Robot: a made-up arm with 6 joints.
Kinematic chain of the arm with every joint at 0, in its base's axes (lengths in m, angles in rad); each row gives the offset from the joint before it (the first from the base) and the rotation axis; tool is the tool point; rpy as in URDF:
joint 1: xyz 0 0 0.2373 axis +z
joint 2: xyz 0 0 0 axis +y
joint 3: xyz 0.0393 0 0.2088 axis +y
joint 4: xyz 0.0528 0 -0.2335 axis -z
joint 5: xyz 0 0 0 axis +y
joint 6: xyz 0.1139 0 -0.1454 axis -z
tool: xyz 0 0 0 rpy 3.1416 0 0
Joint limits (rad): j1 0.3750..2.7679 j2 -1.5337..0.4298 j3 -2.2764..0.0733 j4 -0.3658..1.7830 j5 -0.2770..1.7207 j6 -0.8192..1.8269
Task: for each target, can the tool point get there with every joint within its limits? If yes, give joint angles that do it. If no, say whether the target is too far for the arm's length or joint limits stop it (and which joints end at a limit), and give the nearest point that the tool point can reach.
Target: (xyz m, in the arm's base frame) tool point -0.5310 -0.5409 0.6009
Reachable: no: too far | nearest point -0.3933 -0.4007 0.5114 | short by 0.216 m
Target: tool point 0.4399 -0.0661 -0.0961
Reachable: no: joint limits stop it (at a limit: joint 1, joint 2) | nearest point 0.3199 0.0152 0.0620 | short by 0.214 m
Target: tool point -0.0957 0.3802 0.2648
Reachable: yes | joints 1.8079 -0.1215 -0.8805 0.6978 0.6962 1.0389
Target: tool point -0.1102 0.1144 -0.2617
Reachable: no: joint limits stop it (at a limit: joint 2) | nearest point -0.1009 0.1048 -0.0128 | short by 0.249 m
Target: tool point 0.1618 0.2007 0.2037
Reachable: yes | joints 0.8562 -0.6670 -0.2503 0.6357 0.7495 0.0187
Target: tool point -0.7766 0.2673 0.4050
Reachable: no: too far | nearest point -0.5137 0.1865 0.4073 | short by 0.275 m
